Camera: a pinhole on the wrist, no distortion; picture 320 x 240 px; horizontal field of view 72.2 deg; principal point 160.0 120.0 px. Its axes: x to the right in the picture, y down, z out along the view. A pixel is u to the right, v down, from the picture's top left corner.
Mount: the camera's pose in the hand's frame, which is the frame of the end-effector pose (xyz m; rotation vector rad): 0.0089 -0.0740 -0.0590 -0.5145 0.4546 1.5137
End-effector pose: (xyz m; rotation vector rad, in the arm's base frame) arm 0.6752 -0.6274 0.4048 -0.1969 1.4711 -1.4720
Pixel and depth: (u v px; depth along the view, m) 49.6 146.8 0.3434
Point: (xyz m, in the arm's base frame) 0.9166 -0.8082 0.5206
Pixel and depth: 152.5 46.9 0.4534
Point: 0.9273 -0.9001 0.2646
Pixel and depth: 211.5 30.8 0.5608
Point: 0.9881 -0.9119 0.0768
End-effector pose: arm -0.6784 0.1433 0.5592 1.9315 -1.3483 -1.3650
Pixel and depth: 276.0 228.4 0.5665
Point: -1.1173 0.2150 0.9810
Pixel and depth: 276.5 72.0 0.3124
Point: -0.8783 -0.0056 0.6681
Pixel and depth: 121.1 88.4 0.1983
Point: -0.7921 0.1345 0.5010
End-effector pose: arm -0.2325 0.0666 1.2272 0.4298 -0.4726 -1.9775
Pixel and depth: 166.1 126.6 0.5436
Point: -0.2120 0.0394 1.6785
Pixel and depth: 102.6 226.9 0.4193
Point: -0.2501 0.2730 1.5770
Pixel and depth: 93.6 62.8 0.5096
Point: -0.4308 -0.0195 1.6515
